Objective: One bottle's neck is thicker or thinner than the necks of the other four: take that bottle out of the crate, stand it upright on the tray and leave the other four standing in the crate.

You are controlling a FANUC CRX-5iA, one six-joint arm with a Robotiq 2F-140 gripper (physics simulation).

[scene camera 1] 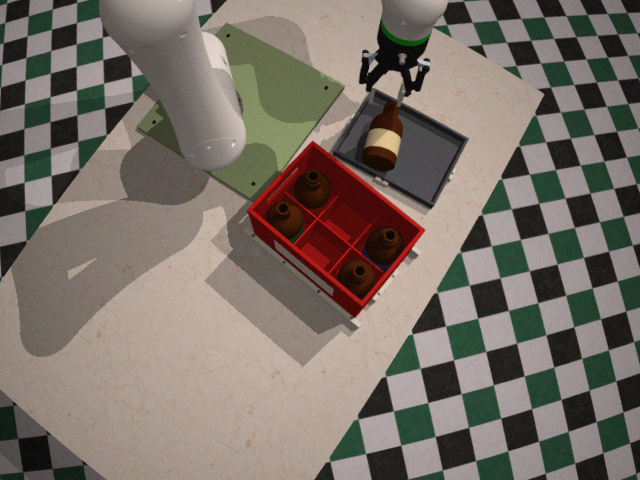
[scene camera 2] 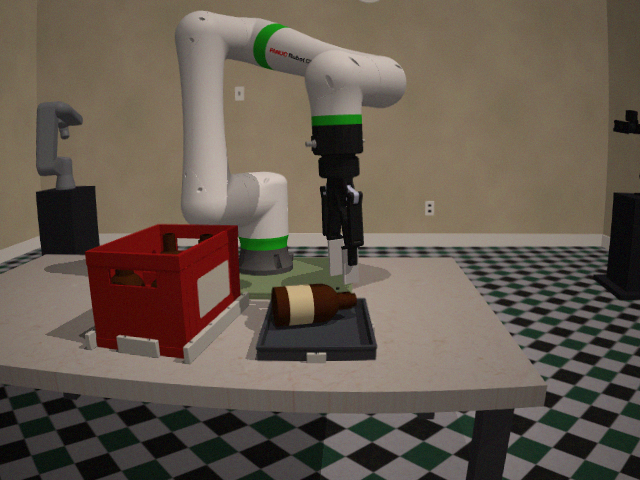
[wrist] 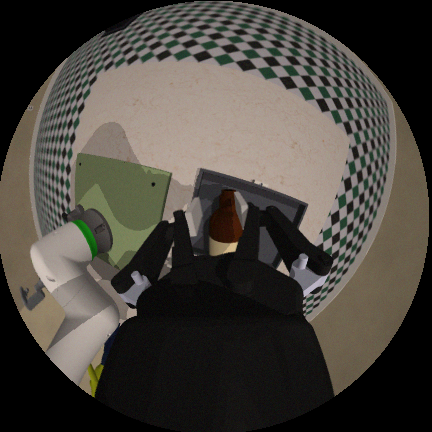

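Where they show: gripper, fingertip midpoint: [scene camera 1: 385, 99] [scene camera 2: 343, 278] [wrist: 217, 203]; arm's base at its link origin: [scene camera 2: 264, 268] [wrist: 96, 230].
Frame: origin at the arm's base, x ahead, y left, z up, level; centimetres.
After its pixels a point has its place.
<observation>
The brown bottle with a cream label [scene camera 1: 382, 140] {x 36.6, y 15.4, z 6.6 cm} [scene camera 2: 301, 304] {x 39.9, y 17.4, z 4.1 cm} [wrist: 226, 225] {x 34.2, y 21.0, z 6.3 cm} lies on its side on the dark grey tray [scene camera 1: 426, 155] {x 45.2, y 22.3, z -0.7 cm} [scene camera 2: 330, 338] {x 43.4, y 23.1, z -0.8 cm} [wrist: 260, 196] {x 39.8, y 27.5, z -0.8 cm}, its neck near one tray wall. My gripper [scene camera 1: 387, 95] {x 31.1, y 24.0, z 6.7 cm} [scene camera 2: 343, 273] {x 31.1, y 24.0, z 6.7 cm} [wrist: 217, 203] {x 31.1, y 24.0, z 6.7 cm} points down just above the neck end, fingers partly open with nothing between them. In the wrist view one finger pad is close beside the neck. The red crate [scene camera 1: 336, 286] {x 48.8, y -17.2, z 15.3 cm} [scene camera 2: 138, 310] {x 54.9, y -7.4, z 6.5 cm} holds four standing brown bottles, two at one end [scene camera 1: 312, 191] {x 33.3, y -4.5, z 11.3 cm} [scene camera 1: 285, 221] {x 33.1, y -12.5, z 11.4 cm} and two at the other [scene camera 1: 384, 248] {x 51.1, y -5.0, z 11.3 cm} [scene camera 1: 356, 279] {x 50.7, y -13.6, z 14.0 cm}. Its two middle compartments are empty.
The green base plate [scene camera 1: 294, 93] {x 12.4, y 15.3, z 0.3 cm} [scene camera 2: 310, 271] {x 2.0, y 12.4, z 0.1 cm} [wrist: 132, 195] {x 12.7, y 16.5, z 0.3 cm} with the arm's base lies beside crate and tray. Pale locating blocks [scene camera 2: 219, 325] {x 43.5, y 2.8, z 0.5 cm} edge the crate. The crate's high walls stand close to the tray. The tabletop [scene camera 1: 180, 372] {x 33.7, y -48.7, z -1.3 cm} ends beyond the tray.
</observation>
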